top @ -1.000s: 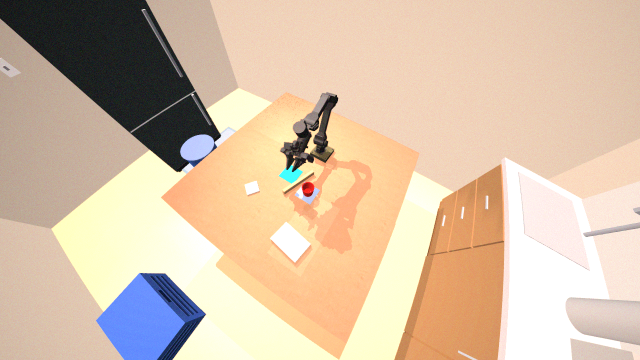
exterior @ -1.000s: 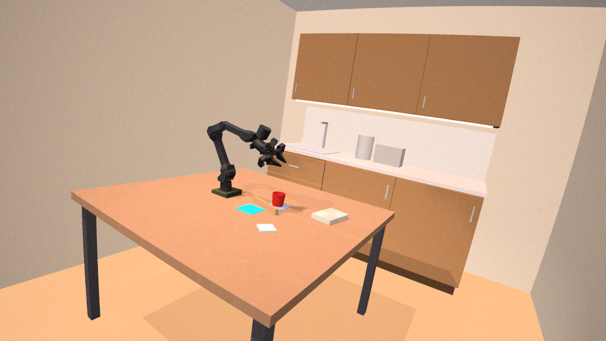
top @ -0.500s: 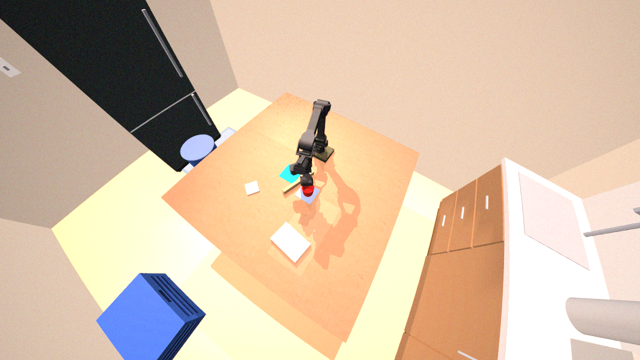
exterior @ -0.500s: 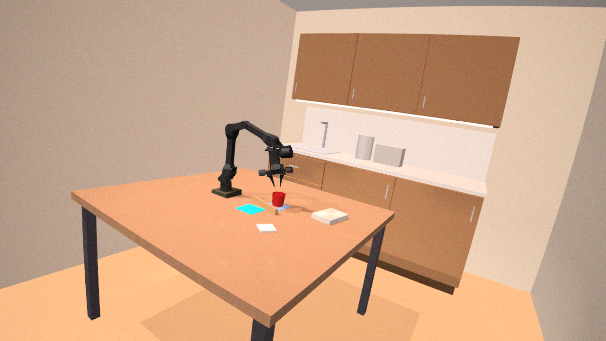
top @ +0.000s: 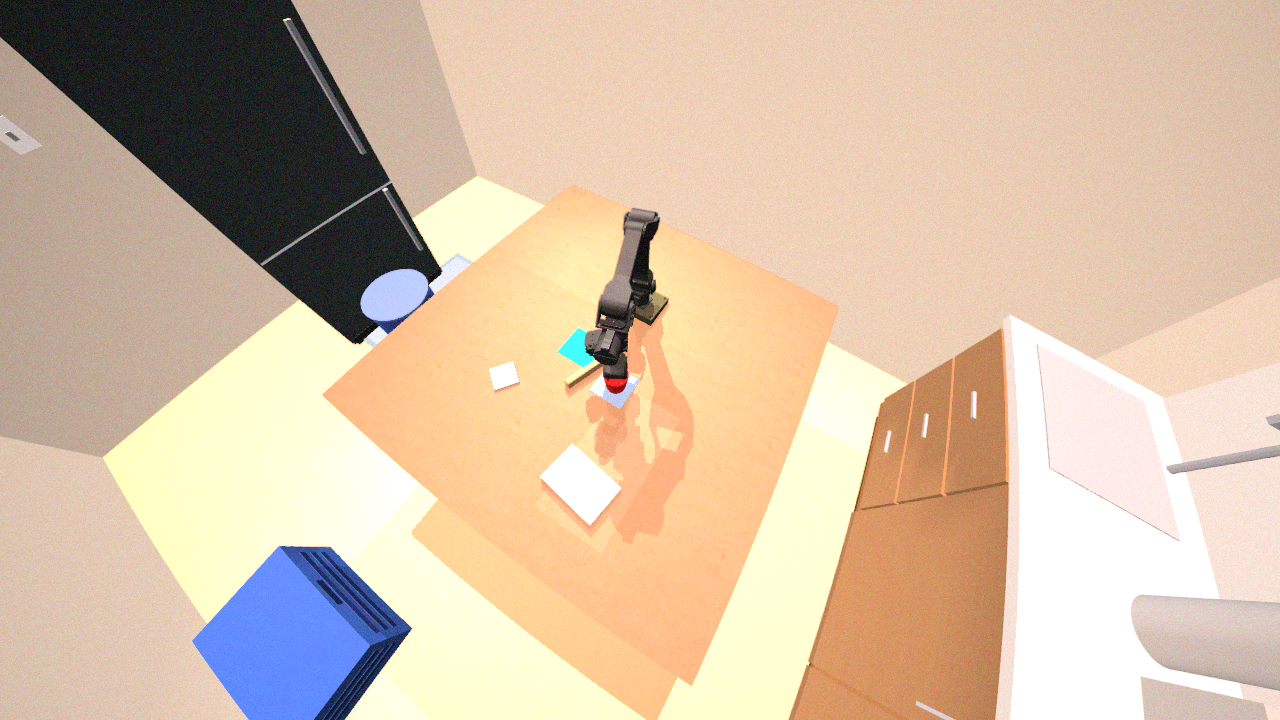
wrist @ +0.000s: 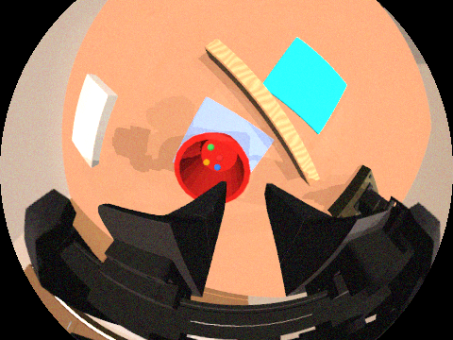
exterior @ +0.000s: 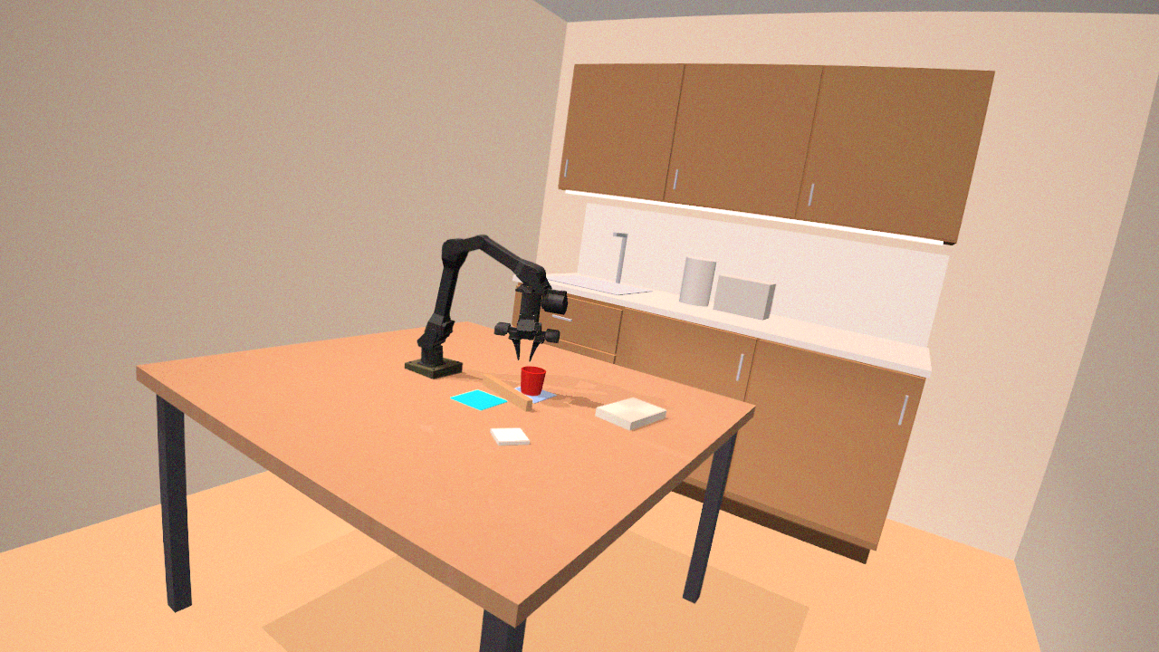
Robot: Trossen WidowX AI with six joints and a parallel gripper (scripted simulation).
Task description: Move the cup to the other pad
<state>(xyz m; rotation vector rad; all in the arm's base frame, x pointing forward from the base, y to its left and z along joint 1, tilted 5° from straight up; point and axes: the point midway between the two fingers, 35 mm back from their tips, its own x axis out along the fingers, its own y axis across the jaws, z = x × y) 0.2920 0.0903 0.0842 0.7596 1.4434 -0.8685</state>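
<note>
My gripper tip is now 3 cm short of the red cup, 1 cm to the right of it and 6 cm above it. Round my gripper tip: pale blue pad (3 cm ahead, 1 cm to the left, 11 cm below); then wooden bar (7 cm to the right, 9 cm below); then cyan pad (3 cm behind, 15 cm to the right, 11 cm below).
</note>
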